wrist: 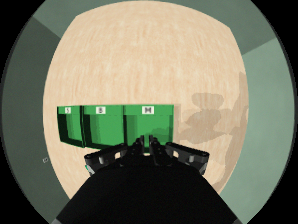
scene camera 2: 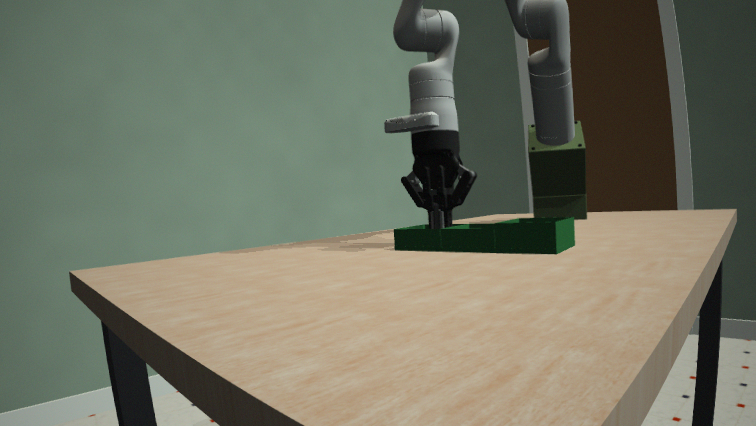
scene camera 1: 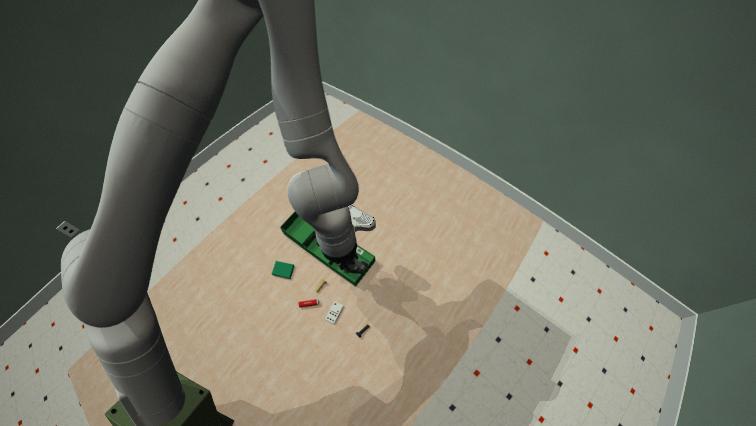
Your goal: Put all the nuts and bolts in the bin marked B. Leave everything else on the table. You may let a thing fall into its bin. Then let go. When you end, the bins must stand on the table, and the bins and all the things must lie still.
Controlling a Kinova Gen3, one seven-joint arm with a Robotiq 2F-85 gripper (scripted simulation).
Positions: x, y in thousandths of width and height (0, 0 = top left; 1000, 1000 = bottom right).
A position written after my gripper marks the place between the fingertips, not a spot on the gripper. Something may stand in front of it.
I see my gripper (scene camera 2: 584, 550).
My gripper shows as well in the wrist view (wrist: 492, 627).
